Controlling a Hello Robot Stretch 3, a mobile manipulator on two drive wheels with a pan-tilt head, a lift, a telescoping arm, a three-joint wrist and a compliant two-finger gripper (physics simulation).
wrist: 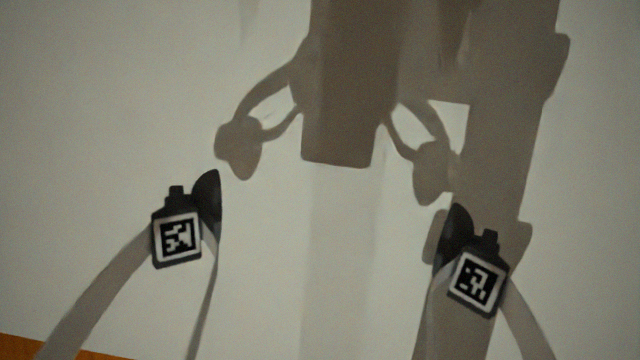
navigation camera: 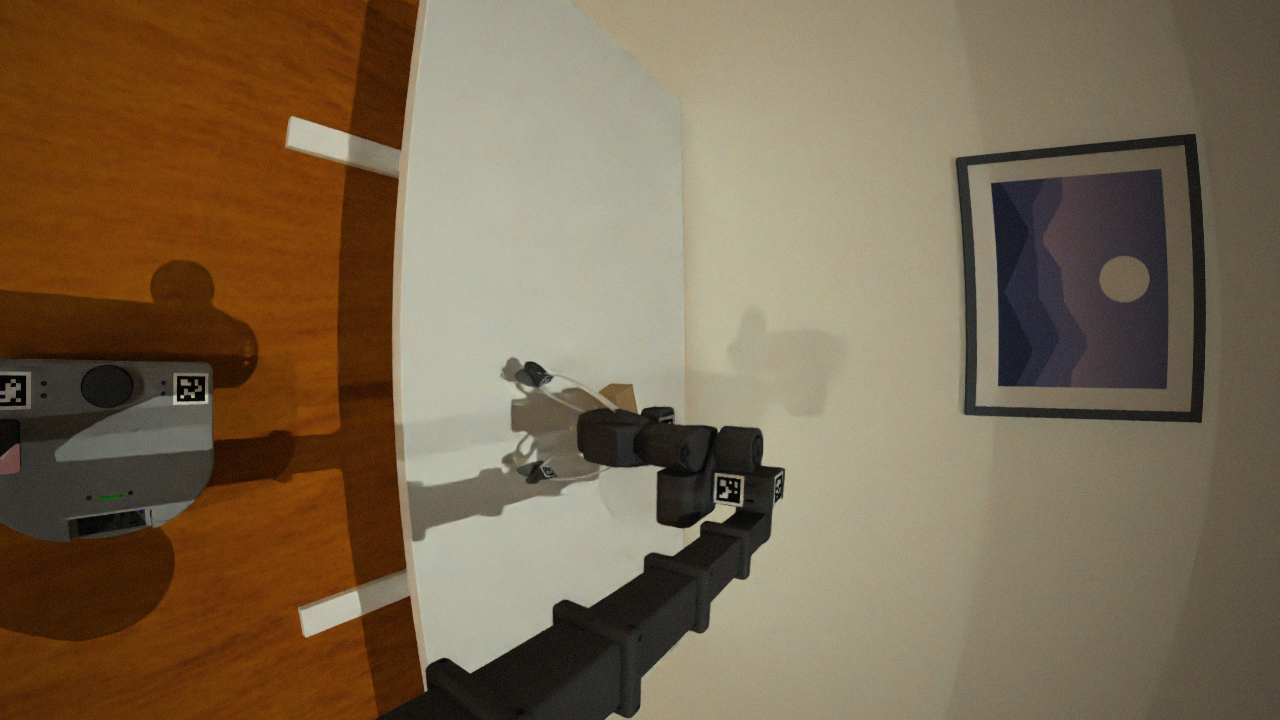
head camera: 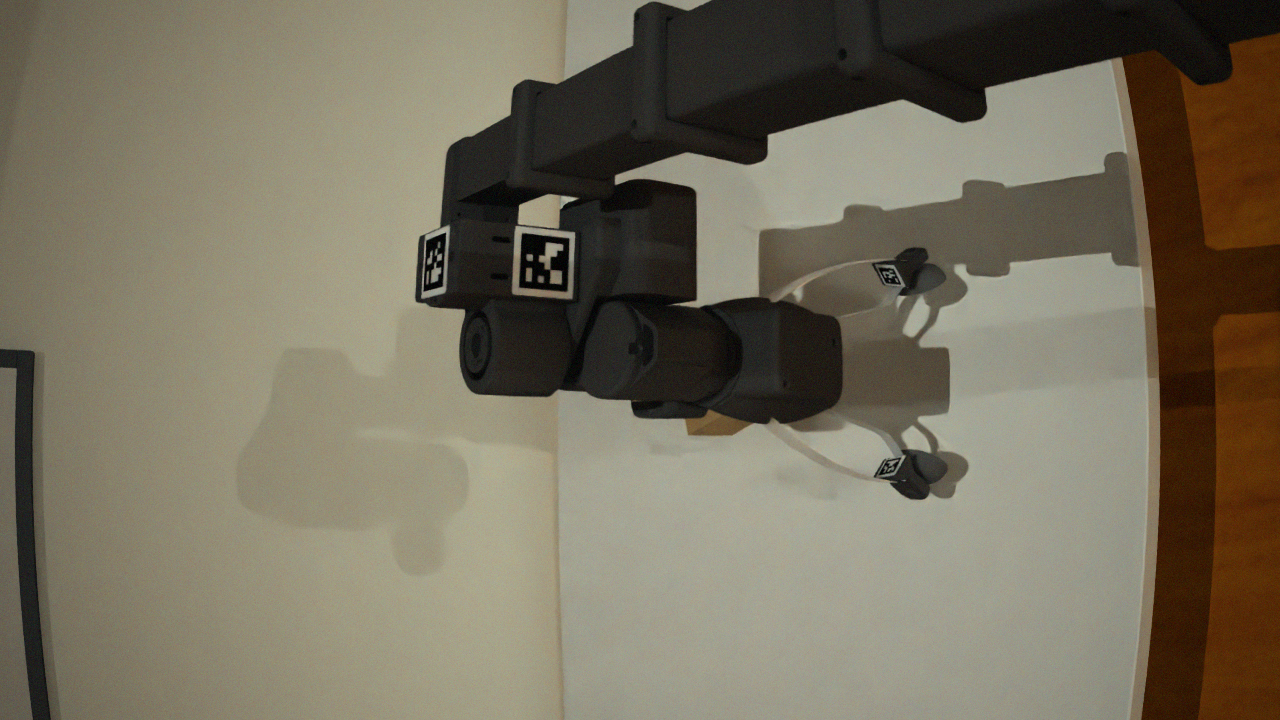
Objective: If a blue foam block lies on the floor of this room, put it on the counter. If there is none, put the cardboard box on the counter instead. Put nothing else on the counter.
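The brown cardboard box [head camera: 716, 424] [navigation camera: 619, 396] rests on the white top [head camera: 805, 608] [navigation camera: 537, 179] [wrist: 75, 100], near its wall side. The wrist hides most of the box, and it does not show in the wrist view. My gripper [head camera: 926, 371] [navigation camera: 534, 422] [wrist: 330, 212] is open, with nothing between its fingers. Its fingertips are over the white top, on the floor side of the box and apart from it; the wrist body is above the box. No blue foam block shows in the views.
The orange-brown wooden floor [head camera: 1244, 179] [navigation camera: 268, 223] [wrist: 20, 345] lies beyond the front edge. Two white legs [navigation camera: 340, 145] [navigation camera: 353, 604] show below it. My base [navigation camera: 134, 429] stands on the floor. The wall [head camera: 268, 179] [navigation camera: 850, 223] behind bears a framed picture [navigation camera: 1080, 277]. The arm [head camera: 760, 71] [navigation camera: 581, 635] reaches over the top.
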